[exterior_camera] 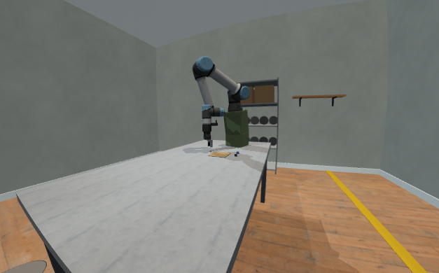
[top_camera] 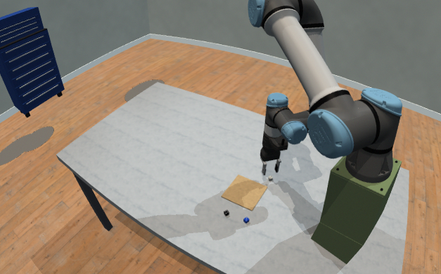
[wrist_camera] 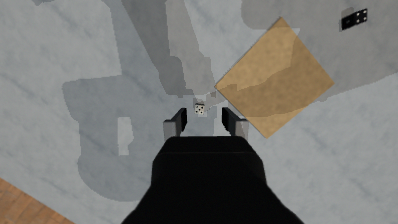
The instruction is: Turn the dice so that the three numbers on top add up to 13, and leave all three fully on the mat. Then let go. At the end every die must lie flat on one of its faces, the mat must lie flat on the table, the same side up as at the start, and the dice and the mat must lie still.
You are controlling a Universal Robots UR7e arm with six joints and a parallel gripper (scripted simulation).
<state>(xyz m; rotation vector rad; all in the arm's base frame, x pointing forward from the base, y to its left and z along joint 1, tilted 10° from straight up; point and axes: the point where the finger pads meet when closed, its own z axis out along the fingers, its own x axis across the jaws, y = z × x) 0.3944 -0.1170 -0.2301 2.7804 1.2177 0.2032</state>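
Right now my hand is 60 mm above the white die and 10 mm past it. Also, from my hand: blue die (230 mm to the left, 60 mm below, 30 mm behind); tan mat (110 mm to the left, 60 mm below, 50 mm ahead); black die (250 mm to the left, 60 mm below, 50 mm ahead).
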